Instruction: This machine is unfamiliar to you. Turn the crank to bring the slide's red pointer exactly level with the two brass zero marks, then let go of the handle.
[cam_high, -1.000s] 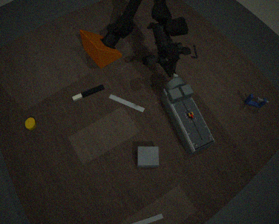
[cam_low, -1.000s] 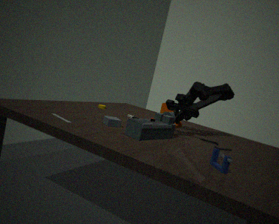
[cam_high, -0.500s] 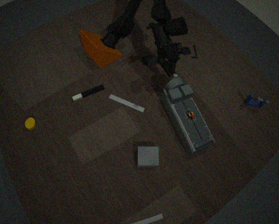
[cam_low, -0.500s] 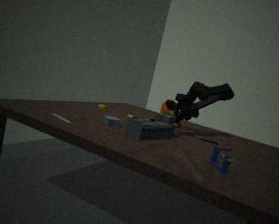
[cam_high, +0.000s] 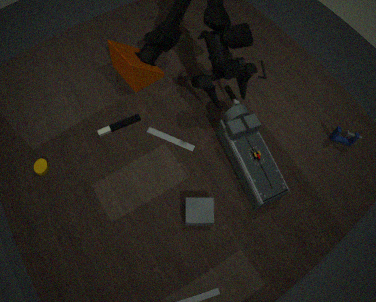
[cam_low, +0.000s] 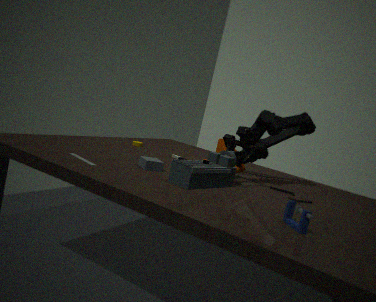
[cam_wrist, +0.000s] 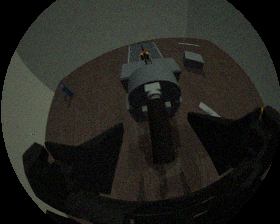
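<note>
Right now my gripper tip is 17 cm short of the red pointer, 3 cm to the left of it and 1 cm above it. The rest, counted from my gripper tip: grey block (20 cm ahead, 23 cm to the right, 7 cm below); yellow disc (15 cm behind, 58 cm to the right, 8 cm below); black-and-white marker (15 cm behind, 31 cm to the right, 9 cm below).
</note>
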